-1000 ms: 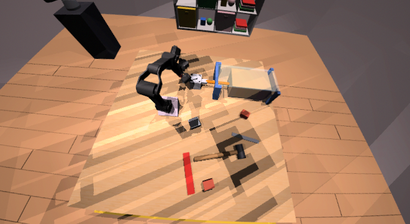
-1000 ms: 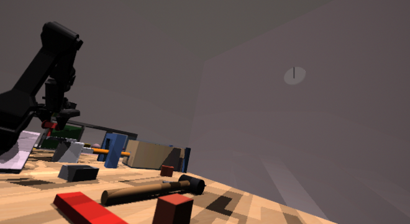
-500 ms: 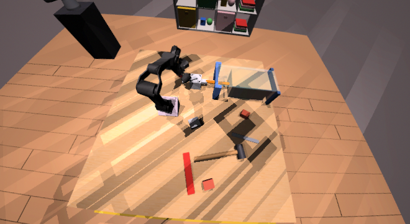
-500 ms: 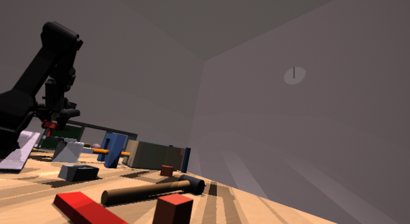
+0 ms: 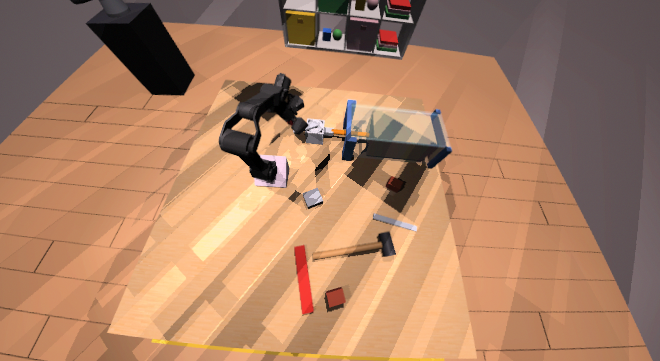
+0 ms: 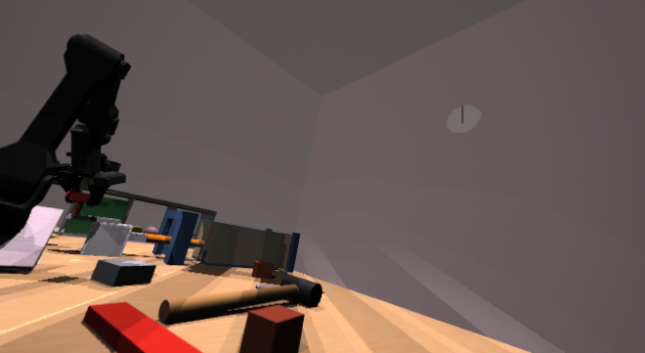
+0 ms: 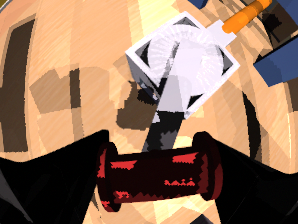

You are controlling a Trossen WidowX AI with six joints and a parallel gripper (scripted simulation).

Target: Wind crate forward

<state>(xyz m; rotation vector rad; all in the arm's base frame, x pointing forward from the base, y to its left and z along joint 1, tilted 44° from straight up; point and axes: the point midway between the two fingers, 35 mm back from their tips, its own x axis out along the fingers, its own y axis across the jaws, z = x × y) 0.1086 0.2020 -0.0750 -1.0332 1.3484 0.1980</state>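
Right now the red grip is 10 mm behind my gripper tip and 10 mm to the right of it. Also, from my gripper tip: blue steel frame (240 mm ahead, 20 mm to the left, 30 mm below); winch (60 mm ahead, 20 mm to the left, 100 mm below); winch handle (20 mm ahead, 30 mm below).
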